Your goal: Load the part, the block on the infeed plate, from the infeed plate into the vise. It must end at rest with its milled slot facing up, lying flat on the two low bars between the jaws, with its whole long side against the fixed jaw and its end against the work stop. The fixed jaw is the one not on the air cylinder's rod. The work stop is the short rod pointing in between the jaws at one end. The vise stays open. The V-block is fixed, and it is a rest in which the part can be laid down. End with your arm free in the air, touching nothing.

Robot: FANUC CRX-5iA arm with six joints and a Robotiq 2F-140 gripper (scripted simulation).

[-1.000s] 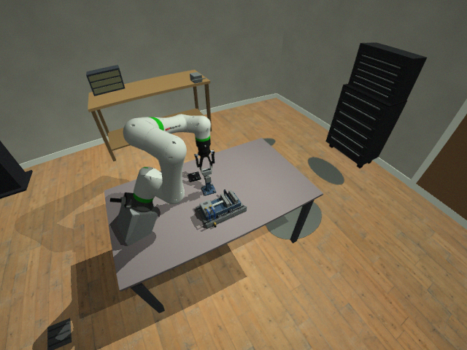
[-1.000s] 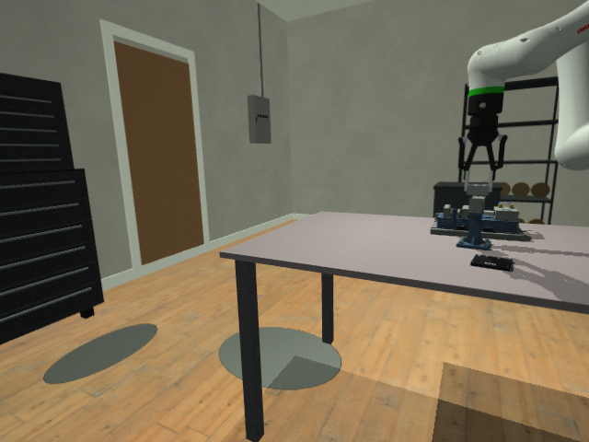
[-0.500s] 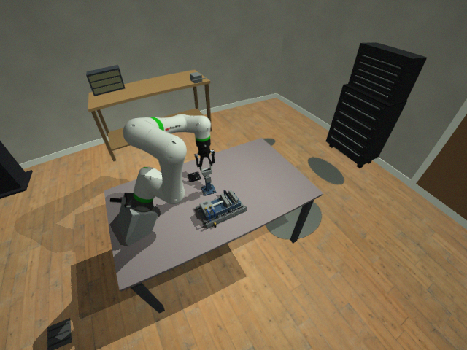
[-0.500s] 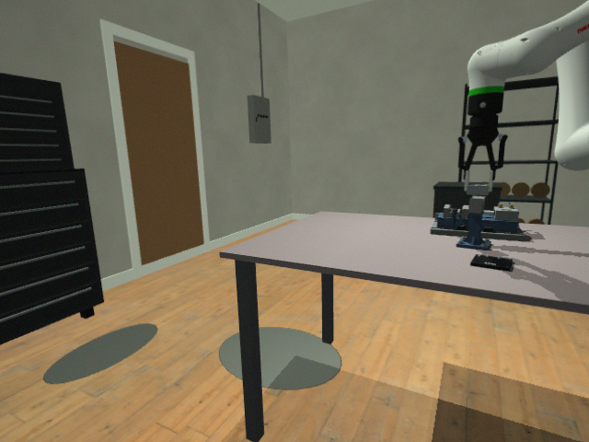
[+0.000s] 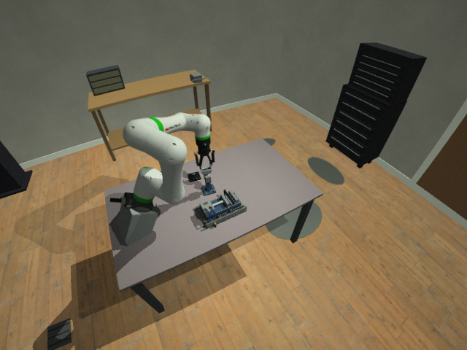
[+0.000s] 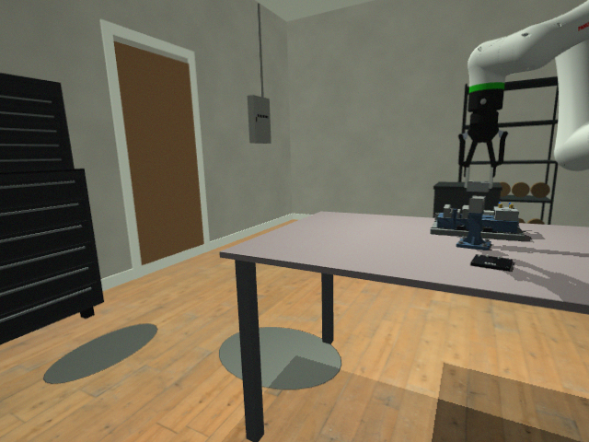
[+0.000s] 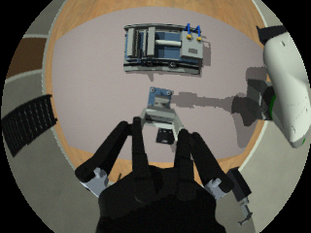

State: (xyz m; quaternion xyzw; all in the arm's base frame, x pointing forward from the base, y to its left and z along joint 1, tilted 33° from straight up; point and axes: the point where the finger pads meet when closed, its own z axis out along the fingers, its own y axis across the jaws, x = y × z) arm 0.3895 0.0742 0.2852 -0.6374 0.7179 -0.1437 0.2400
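The vise lies 10 mm ahead of my hand, 210 mm to the right of it and 180 mm below it. Also, from my hand: air cylinder (90 mm behind, 220 mm to the right, 140 mm below); part (20 mm below); black infeed plate (50 mm behind, 180 mm to the left, 220 mm below).
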